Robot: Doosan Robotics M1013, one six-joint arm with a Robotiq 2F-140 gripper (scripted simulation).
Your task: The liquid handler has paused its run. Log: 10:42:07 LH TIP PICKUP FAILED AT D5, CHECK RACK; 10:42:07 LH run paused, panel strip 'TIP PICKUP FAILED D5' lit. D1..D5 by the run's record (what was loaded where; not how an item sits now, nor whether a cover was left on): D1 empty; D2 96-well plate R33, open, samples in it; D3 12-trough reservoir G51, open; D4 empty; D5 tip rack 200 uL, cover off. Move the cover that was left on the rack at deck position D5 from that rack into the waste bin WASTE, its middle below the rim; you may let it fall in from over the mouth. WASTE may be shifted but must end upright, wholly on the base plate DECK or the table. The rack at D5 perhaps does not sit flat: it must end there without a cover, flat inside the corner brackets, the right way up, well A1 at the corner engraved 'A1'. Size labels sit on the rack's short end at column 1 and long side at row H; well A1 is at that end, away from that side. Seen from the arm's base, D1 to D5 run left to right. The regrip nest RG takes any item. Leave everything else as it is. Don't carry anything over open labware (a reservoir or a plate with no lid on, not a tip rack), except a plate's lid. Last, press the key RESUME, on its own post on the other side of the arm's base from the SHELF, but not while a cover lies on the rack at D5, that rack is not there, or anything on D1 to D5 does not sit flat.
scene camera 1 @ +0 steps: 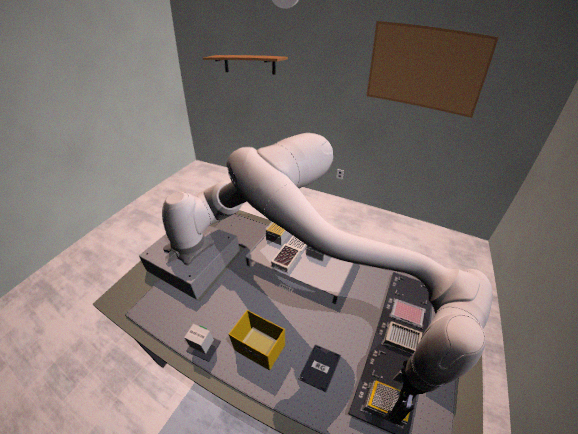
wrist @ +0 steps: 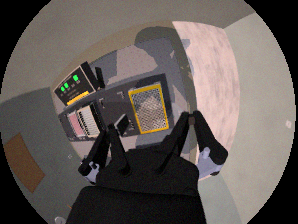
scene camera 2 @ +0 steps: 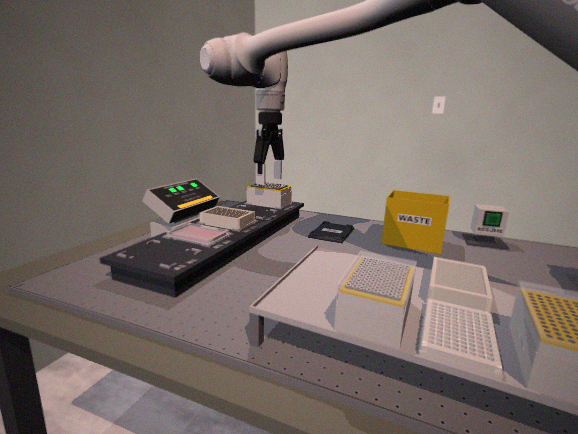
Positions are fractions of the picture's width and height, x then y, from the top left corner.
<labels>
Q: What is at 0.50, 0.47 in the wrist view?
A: A tip rack.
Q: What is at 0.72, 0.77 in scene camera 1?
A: A reservoir.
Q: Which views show my gripper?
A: Scene camera 1, the wrist view and scene camera 2: all of them.
</labels>
